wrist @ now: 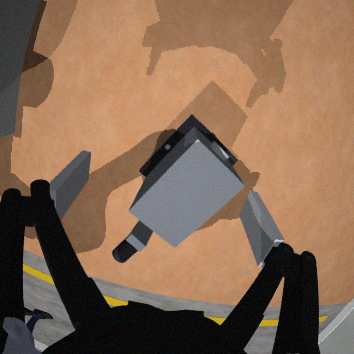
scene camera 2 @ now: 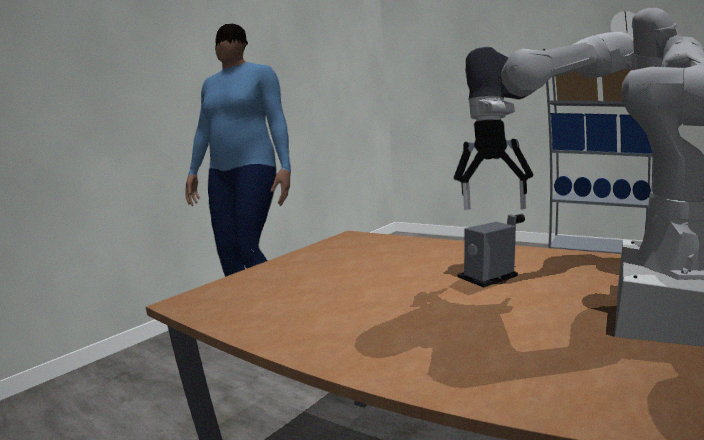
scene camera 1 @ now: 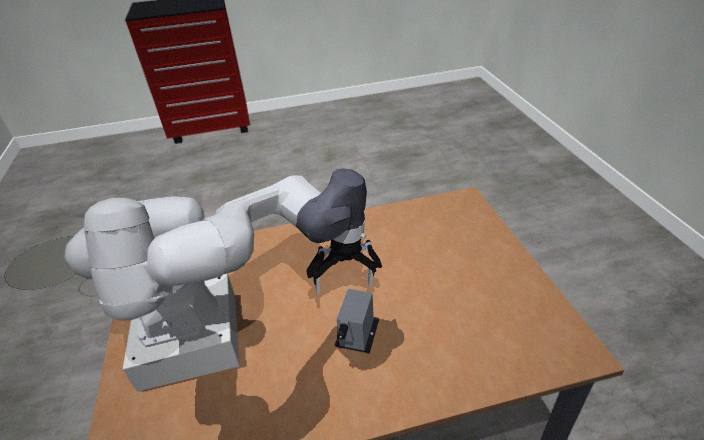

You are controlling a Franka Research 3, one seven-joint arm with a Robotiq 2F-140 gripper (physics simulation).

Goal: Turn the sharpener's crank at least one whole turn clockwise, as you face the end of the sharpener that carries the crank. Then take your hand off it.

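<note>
The grey box-shaped sharpener point(scene camera 1: 355, 310) point(scene camera 2: 488, 251) point(wrist: 187, 192) stands upright on its black base on the table. Its crank, with a black knob point(scene camera 1: 343, 331) point(scene camera 2: 519, 218) point(wrist: 123, 251), is on the end facing the robot's base side; in the scene camera 2 view the knob stands at about the top edge of the body or slightly above it. My gripper point(scene camera 1: 344, 287) point(scene camera 2: 494, 206) point(wrist: 168, 185) is open and empty, pointing down above the sharpener, with its fingertips higher than the body and the knob. Neither finger touches the crank. In the wrist view the knob lies between the fingers, nearer the left one.
The wooden table point(scene camera 1: 467, 290) point(scene camera 2: 311, 311) point(wrist: 310, 125) bears the robot's base point(scene camera 1: 181, 365) point(scene camera 2: 659, 316). A red drawer cabinet point(scene camera 1: 194, 77) stands on the floor beyond. A person in a blue top point(scene camera 2: 241, 119) stands past the table, and a shelf rack point(scene camera 2: 550, 181) stands behind the arm.
</note>
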